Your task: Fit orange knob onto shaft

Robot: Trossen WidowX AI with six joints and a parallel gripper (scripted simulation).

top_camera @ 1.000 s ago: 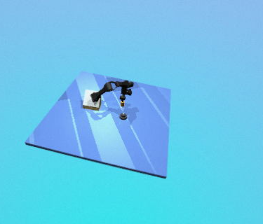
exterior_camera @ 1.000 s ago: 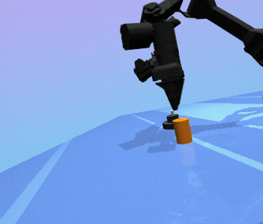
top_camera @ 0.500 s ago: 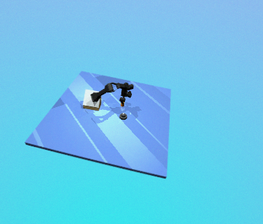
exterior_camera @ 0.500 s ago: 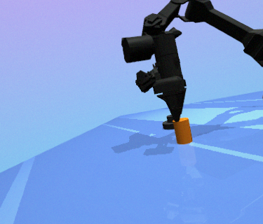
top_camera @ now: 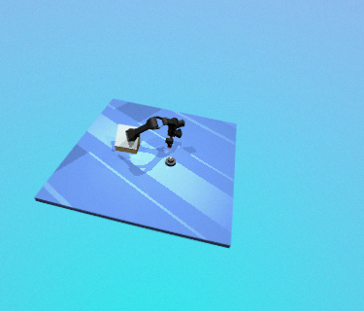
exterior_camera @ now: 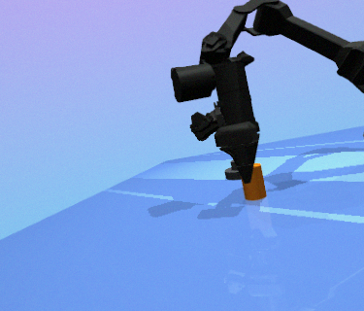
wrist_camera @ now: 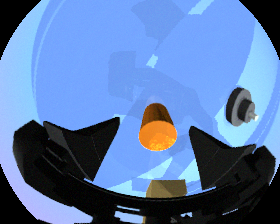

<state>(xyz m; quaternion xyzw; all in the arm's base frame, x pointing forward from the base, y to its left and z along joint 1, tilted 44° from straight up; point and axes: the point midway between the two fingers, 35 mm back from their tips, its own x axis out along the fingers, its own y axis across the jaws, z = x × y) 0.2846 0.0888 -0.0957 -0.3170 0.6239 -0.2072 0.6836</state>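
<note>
The orange knob lies right at my gripper tip. From my gripper tip the other things lie so: silver shaft: 60 mm ahead, 180 mm to the right, 10 mm below.
</note>
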